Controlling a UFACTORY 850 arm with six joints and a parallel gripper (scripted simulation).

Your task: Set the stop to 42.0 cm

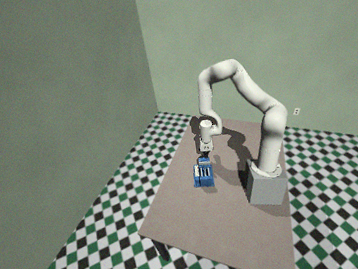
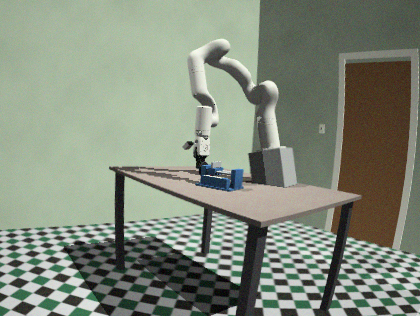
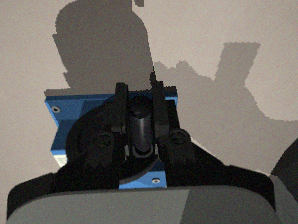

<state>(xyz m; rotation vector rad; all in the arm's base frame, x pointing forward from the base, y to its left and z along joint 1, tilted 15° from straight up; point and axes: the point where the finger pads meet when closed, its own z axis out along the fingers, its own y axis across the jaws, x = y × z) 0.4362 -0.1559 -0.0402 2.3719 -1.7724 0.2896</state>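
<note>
The stop block lies 120 mm to the left of my hand.
</note>
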